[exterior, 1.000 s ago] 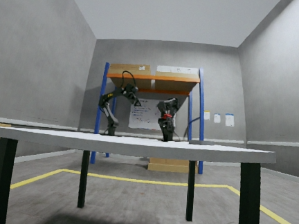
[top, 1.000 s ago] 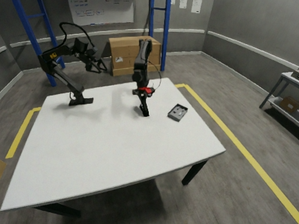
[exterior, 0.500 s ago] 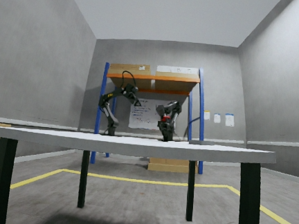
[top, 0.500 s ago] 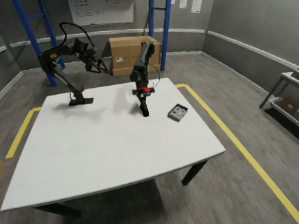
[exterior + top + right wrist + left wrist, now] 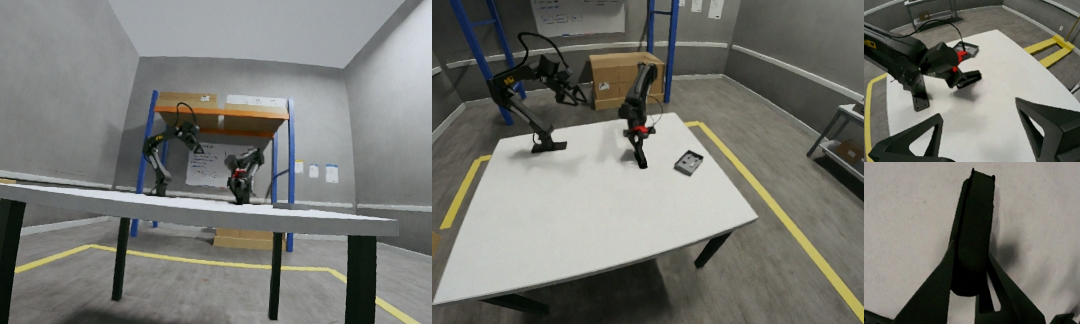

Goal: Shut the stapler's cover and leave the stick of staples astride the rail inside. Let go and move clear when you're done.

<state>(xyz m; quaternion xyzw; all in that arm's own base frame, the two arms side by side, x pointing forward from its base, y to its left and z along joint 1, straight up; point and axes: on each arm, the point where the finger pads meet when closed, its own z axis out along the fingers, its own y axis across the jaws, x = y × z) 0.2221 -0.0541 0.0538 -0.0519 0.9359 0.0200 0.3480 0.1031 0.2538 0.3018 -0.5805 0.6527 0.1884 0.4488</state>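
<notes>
Right now my left hand is 30 mm short of the black stapler and 20 mm above it. From my left hand the other things lie so: grey tray 230 mm to the left, 120 mm ahead, 40 mm below.
</notes>
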